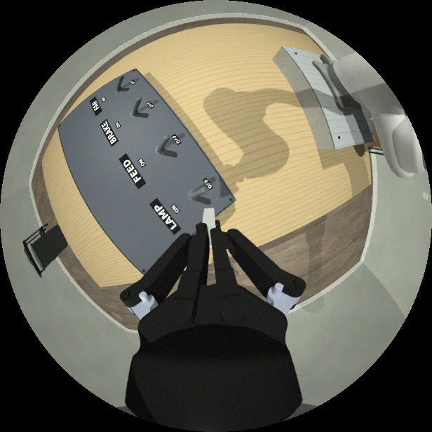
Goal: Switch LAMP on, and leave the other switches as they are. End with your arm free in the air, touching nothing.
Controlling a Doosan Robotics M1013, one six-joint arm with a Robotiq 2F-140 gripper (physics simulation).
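The grey switch panel (95, 160) lies at the left on the wooden table. The LAMP lever (194, 194) is near the panel's right corner, between its OFF label (208, 184) and ON label (175, 208); its tilt is hard to tell. The FEED lever (161, 148), BRAKE lever (136, 113) and FAN lever (120, 89) stand farther up the panel. My gripper (209, 215) is shut and empty, with a pale piece showing at its fingertips. The tips appear just below the LAMP lever, over the panel's lower right edge. Their height and any contact cannot be told.
A grey metal block (312, 92) stands on the table (240, 55) at the upper right, with a pale robot arm part (370, 80) in front of it. A small black framed object (47, 247) is at the left beyond the table's edge.
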